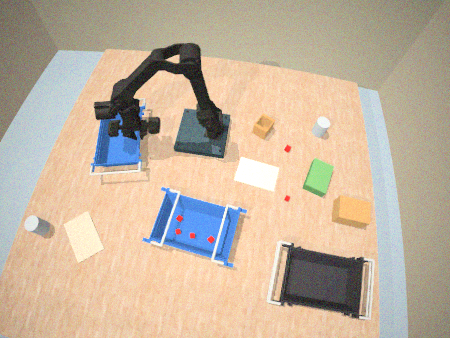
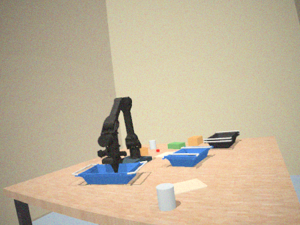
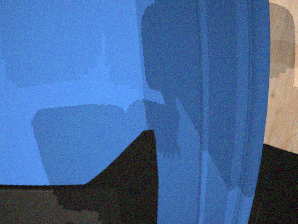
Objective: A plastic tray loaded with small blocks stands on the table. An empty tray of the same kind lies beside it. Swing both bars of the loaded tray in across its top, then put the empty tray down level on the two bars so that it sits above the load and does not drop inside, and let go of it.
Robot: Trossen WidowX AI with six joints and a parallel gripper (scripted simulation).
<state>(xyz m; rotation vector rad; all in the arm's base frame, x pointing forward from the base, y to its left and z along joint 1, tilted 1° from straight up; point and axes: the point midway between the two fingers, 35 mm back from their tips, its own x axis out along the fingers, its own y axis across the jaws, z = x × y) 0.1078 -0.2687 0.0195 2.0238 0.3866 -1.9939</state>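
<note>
My gripper tip is now 60 mm to the left of the blue tray, 30 mm below it and 30 mm short of it. From my gripper tip the other things lie so: green block: 690 mm to the left, 40 mm behind, 10 mm above; then small brown box: 440 mm to the left, 190 mm behind; then orange box: 830 mm to the left, 60 mm ahead, 20 mm above.
</note>
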